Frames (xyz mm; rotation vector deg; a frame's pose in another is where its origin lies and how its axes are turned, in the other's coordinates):
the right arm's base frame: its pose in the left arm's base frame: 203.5 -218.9 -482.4 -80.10 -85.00 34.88
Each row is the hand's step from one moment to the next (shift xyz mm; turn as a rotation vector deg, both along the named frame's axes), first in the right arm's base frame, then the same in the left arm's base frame.
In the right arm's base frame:
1: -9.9 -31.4 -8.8 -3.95 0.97 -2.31
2: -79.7 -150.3 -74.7 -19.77 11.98 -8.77
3: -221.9 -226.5 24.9 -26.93 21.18 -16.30
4: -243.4 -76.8 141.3 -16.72 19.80 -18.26
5: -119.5 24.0 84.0 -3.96 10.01 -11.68
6: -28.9 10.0 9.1 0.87 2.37 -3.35
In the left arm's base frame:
1: -7.9 -18.3 27.6 1.96 -4.10 -1.11
2: -13.5 -126.4 135.5 10.59 -18.29 -12.83
3: -154.7 -251.7 117.8 20.48 -24.98 -19.91
4: -191.4 -210.4 -64.9 22.91 -16.14 -14.82
5: -78.6 -86.3 -91.0 14.33 -4.54 -5.14
6: -7.2 -22.8 -21.1 4.14 0.48 -0.43

